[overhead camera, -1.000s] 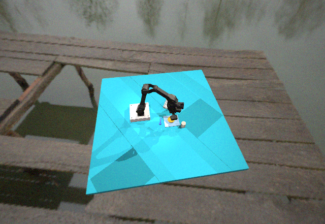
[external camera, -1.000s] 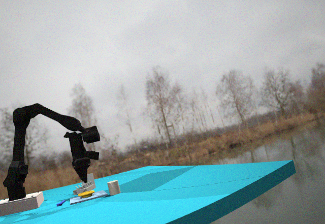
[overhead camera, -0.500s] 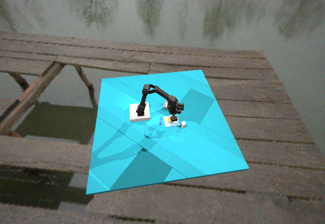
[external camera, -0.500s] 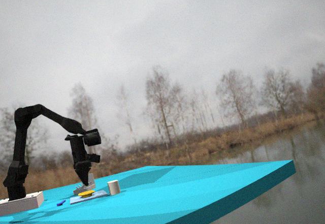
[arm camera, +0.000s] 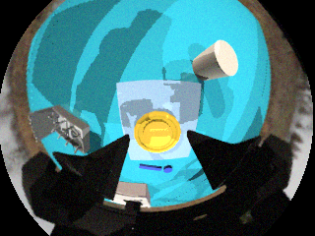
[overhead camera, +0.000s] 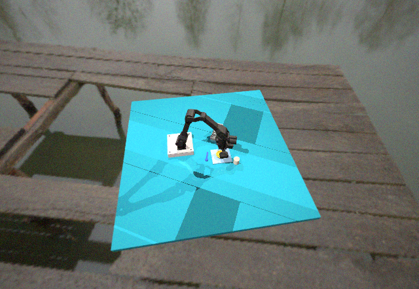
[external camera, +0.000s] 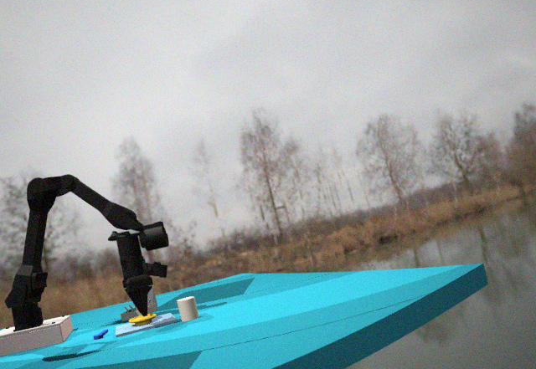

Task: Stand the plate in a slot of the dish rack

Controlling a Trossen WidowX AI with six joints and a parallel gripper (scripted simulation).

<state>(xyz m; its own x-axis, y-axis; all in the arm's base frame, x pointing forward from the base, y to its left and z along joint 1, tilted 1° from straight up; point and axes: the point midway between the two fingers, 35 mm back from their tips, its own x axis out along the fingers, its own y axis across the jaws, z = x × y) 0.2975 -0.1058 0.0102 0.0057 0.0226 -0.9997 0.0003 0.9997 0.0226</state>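
My gripper tip is now 1 cm above the yellow plate. Round my gripper tip: cream cup 10 cm ahead, 8 cm to the right; then blue spoon 11 cm behind, 2 cm below; then grey dish rack 21 cm to the left, 1 cm ahead.
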